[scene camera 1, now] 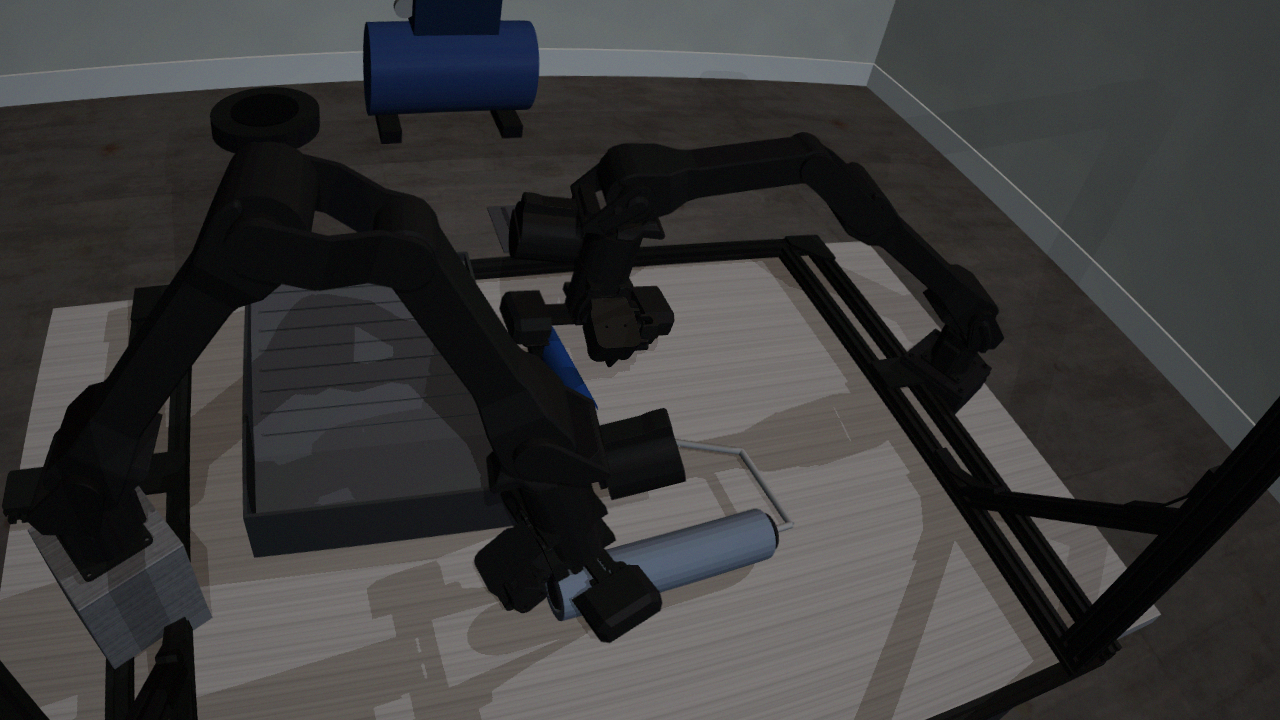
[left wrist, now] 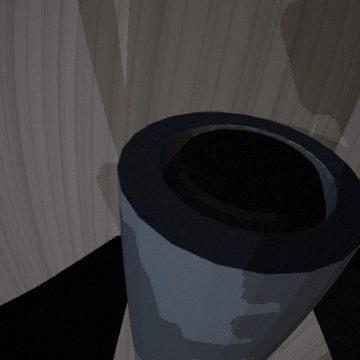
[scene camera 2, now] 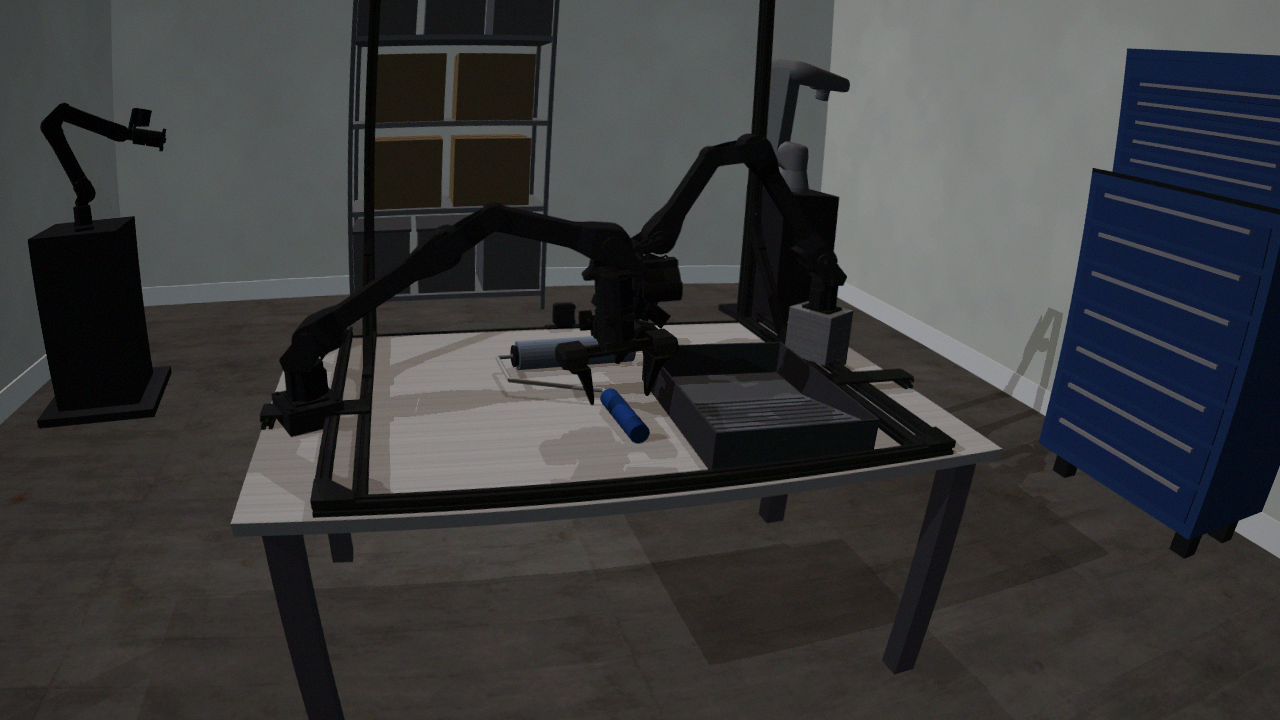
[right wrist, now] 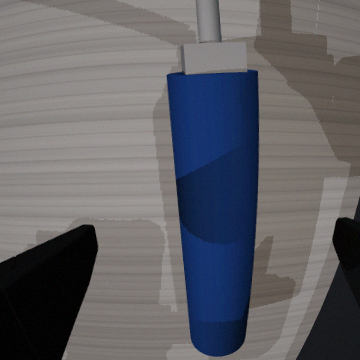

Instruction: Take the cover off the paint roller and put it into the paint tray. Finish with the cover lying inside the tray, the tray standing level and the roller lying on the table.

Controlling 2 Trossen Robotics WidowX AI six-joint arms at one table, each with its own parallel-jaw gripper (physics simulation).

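Places are measured from the left arm's base along level axes (x back, y right, z up), in millimetres.
Where they show: left gripper, fingertip midpoint: (scene camera 1: 593, 592) (left wrist: 214, 244) (scene camera 2: 609, 356); right gripper, fingertip midpoint: (scene camera 1: 571, 367) (scene camera 2: 619, 399) (right wrist: 218, 235); left arm's base, link origin: (scene camera 1: 103, 537) (scene camera 2: 822, 308); right arm's base, link origin: (scene camera 1: 948, 361) (scene camera 2: 306, 397).
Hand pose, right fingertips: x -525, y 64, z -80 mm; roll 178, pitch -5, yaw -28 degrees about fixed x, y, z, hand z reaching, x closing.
Things, the pixels of their top centre, and the offset from my right fingertips. "pt": a spot on its surface instead.
- pale blue-grey cover, top centre: (scene camera 1: 668, 547) (scene camera 2: 575, 338) dy +238, dx +126, dz +16 mm
- blue handle, surface spot: (right wrist: 217, 200) (scene camera 1: 574, 376) pt dy +11, dx +6, dz -4 mm
- dark paint tray, top centre: (scene camera 1: 370, 362) (scene camera 2: 754, 380) dy -129, dx +188, dz +27 mm
The pale blue-grey cover (scene camera 1: 698, 550) (scene camera 2: 546, 351) (left wrist: 190, 290) is on the roller and lies near the table surface; its hollow end faces the left wrist camera. The roller's bent wire (scene camera 1: 760, 479) (right wrist: 209, 20) runs from the cover's far end to the blue handle (scene camera 1: 568, 368) (scene camera 2: 623, 414) (right wrist: 217, 200), which lies on the table. My left gripper (scene camera 1: 580, 592) (left wrist: 214, 244) is shut on the cover near its hollow end. My right gripper (scene camera 1: 574, 360) (scene camera 2: 619, 397) (right wrist: 218, 235) is open above the handle, one finger on each side. The dark paint tray (scene camera 1: 384, 528) (scene camera 2: 787, 445) stands level beside the handle.
Black rails (scene camera 1: 716, 252) (scene camera 2: 572, 490) edge the table. My left arm reaches over part of the tray in scene camera 1. A grey block (scene camera 1: 125, 582) (scene camera 2: 819, 333) carries the left arm's base. The two arms are close together above the roller.
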